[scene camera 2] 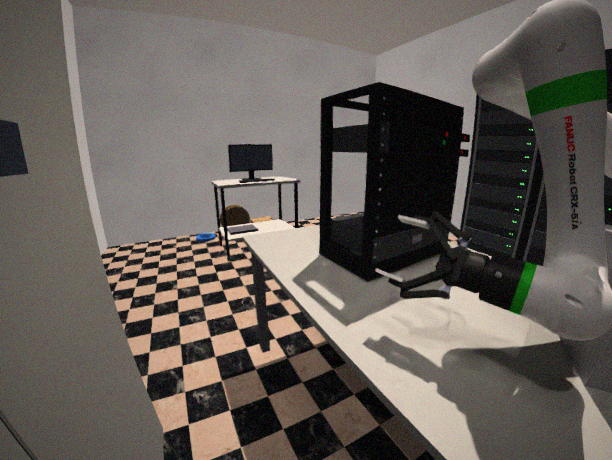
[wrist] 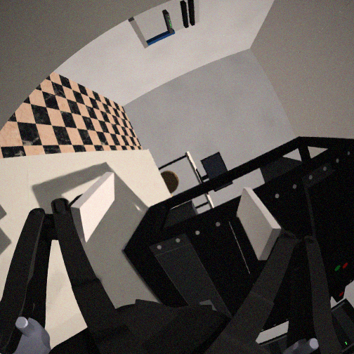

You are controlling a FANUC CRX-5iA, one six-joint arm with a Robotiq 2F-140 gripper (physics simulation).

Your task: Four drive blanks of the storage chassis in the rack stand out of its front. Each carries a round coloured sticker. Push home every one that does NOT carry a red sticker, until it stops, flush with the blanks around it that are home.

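Places are measured from the arm's base along level axes (x ahead, y left, z up), in millimetres.
Where they show: gripper, fingertip midpoint: point(scene camera 2: 389, 244).
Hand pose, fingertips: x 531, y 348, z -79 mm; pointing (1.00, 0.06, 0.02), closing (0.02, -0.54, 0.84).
Note:
Each offset is from my fingertips to the centre of the thing. "pt": to the spot under its first point. Level surfaces: height alone.
The black rack point(scene camera 2: 420, 175) point(wrist: 142, 245) stands on the white table. The storage chassis front and the blanks with their stickers cannot be made out in either view. Two small dark pieces with red marks, the upper one {pt dy -547, dx +53, dz +286 mm} point(scene camera 2: 465, 137) and the lower one {pt dy -557, dx +54, dz +226 mm} point(scene camera 2: 464, 153), jut past the rack's right edge in the scene view; I cannot tell what they are. My gripper point(scene camera 2: 401, 247) point(wrist: 177, 193) is open and empty, its pale fingertips wide apart. It is beside the rack's near lower corner, above the table. In the wrist view one fingertip overlaps the rack and the other the table.
The white table {dz -214 mm} point(scene camera 2: 345, 345) point(wrist: 20, 175) carries the rack's shadow. Small red {pt dy -408, dx +70, dz +285 mm} point(scene camera 2: 446, 134) point(wrist: 345, 265) and green {pt dy -399, dx +71, dz +257 mm} point(scene camera 2: 444, 142) point(wrist: 337, 268) marks show on the rack's side. A server cabinet point(scene camera 2: 500, 172) stands behind it. A desk with a monitor point(scene camera 2: 250, 158) point(wrist: 215, 166) is further back.

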